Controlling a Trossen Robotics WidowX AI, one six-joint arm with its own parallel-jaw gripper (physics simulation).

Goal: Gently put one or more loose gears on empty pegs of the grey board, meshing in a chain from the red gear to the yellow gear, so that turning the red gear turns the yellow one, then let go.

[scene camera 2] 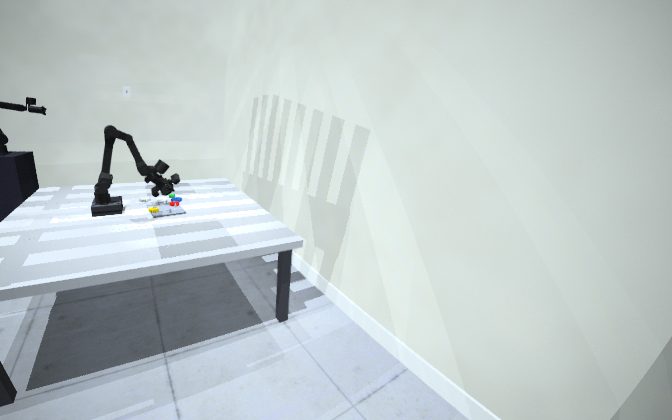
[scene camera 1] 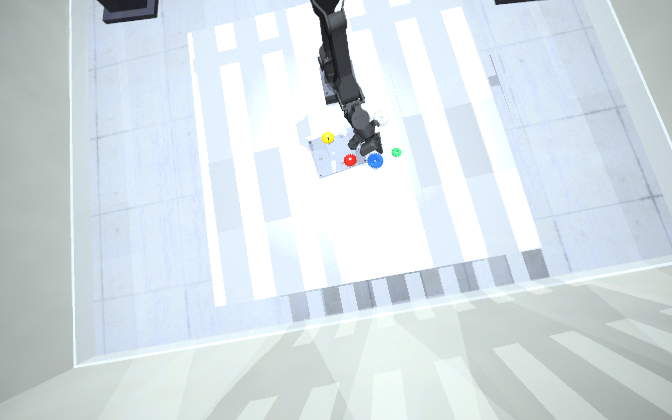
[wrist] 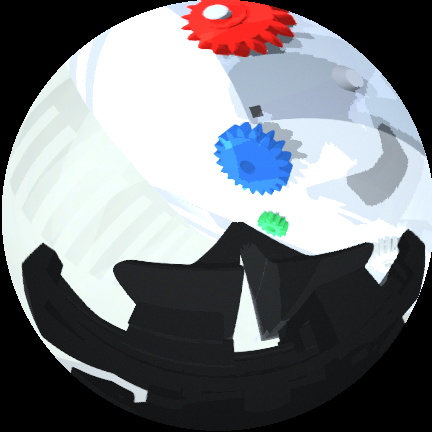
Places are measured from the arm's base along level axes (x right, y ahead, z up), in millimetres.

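Pixels of known places: gripper, fingertip midpoint: [scene camera 2: 174, 190] [scene camera 1: 382, 153] [wrist: 236, 227]; arm's base, link origin: [scene camera 2: 102, 202] [scene camera 1: 332, 75].
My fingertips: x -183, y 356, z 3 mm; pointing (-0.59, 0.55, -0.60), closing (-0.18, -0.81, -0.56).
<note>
Ahead of a thing's pixels: the offset from my fingertips to its top centre. Level surfaces: height alone.
The grey board {dy -47, dx +180, dz -28 mm} [scene camera 1: 327, 169] [scene camera 2: 176, 213] [wrist: 295, 95] bears the red gear {dy +4, dx +125, dz -34 mm} [scene camera 1: 346, 161] [scene camera 2: 174, 204] [wrist: 240, 44] and the yellow gear {dy -103, dx +215, dz -33 mm} [scene camera 1: 324, 138] [scene camera 2: 154, 210], apart from each other. An empty peg [wrist: 347, 78] shows on it in the wrist view. The blue gear {dy +11, dx +21, dz -42 mm} [scene camera 1: 371, 162] [scene camera 2: 176, 199] [wrist: 265, 165] lies loose just off the board's corner. The small green gear {dy -20, dx -68, dz -42 mm} [scene camera 1: 396, 152] [scene camera 2: 171, 195] [wrist: 273, 224] lies beyond it. The white gear {dy -175, dx -15, dz -42 mm} [scene camera 1: 381, 118] [scene camera 2: 144, 200] [wrist: 387, 247] lies beside the board, partly hidden in the wrist view. My gripper [scene camera 1: 378, 150] [wrist: 236, 227] is shut and empty, above the table near the blue gear.
The white table {dz -59 mm} [scene camera 1: 380, 220] [scene camera 2: 200, 240] bears the board, gears and arm base [scene camera 2: 107, 206]. Bright light strips make pale things hard to make out. A second dark arm [scene camera 2: 15, 106] stands on a dark block [scene camera 2: 20, 175] at the far left of scene camera 2.
</note>
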